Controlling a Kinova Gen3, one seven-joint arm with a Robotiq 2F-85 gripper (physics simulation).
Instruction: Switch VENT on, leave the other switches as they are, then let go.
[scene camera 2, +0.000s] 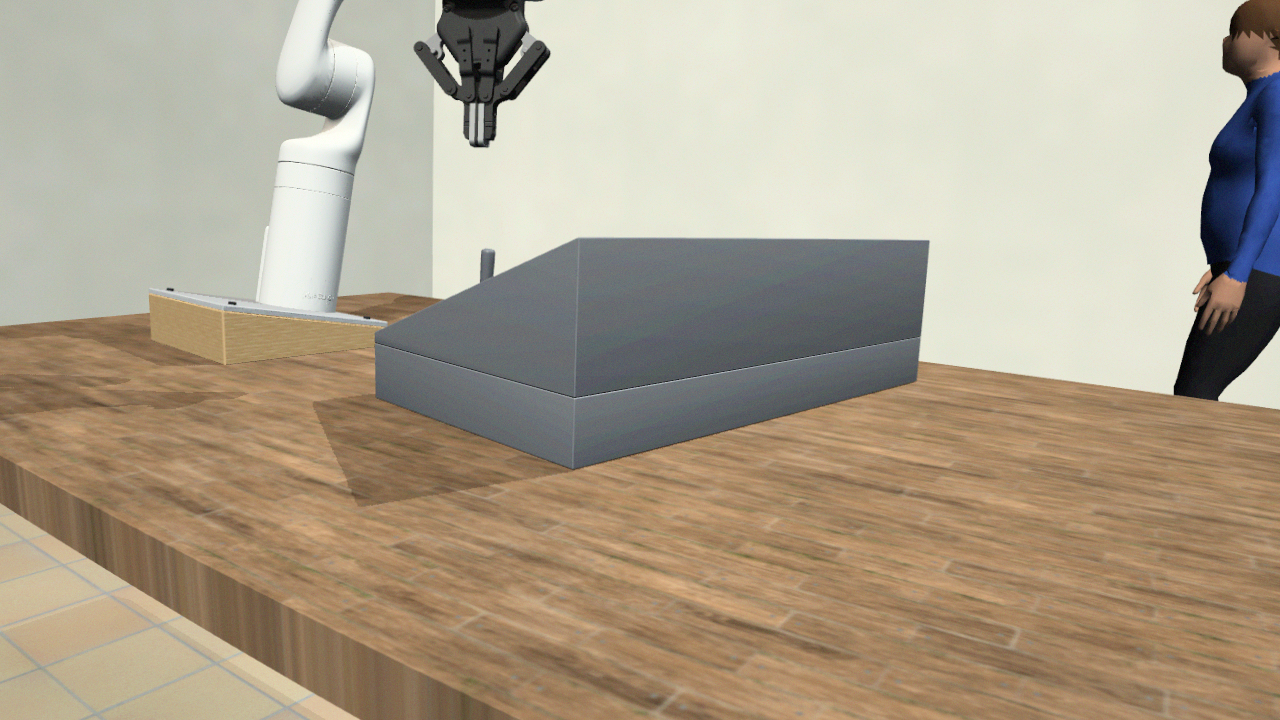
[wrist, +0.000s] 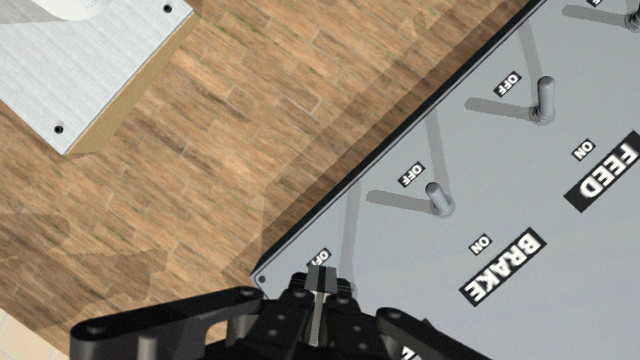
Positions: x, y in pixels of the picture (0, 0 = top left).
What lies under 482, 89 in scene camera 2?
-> The gripper.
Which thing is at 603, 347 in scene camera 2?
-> A grey switch panel.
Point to a grey switch panel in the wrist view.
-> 532, 250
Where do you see the gripper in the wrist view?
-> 319, 284
